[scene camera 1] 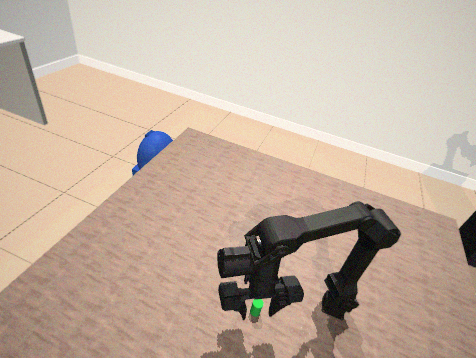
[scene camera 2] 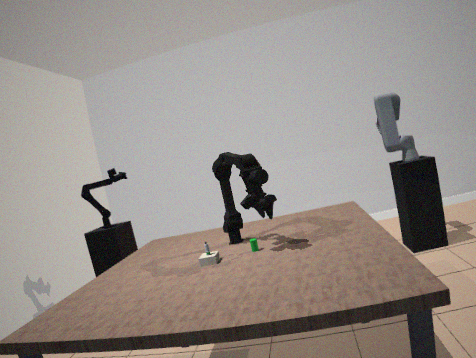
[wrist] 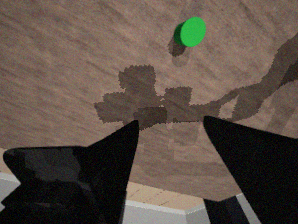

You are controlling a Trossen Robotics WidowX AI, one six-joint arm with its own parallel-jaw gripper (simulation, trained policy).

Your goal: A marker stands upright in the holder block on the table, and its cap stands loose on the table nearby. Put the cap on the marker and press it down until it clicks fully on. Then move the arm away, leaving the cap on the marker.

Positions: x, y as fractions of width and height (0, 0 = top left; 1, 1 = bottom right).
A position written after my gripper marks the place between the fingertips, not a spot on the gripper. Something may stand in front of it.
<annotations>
my gripper: scene camera 1 0.54, 0.89; scene camera 2 0.56, 0.61; wrist 0.57, 0.55
</annotations>
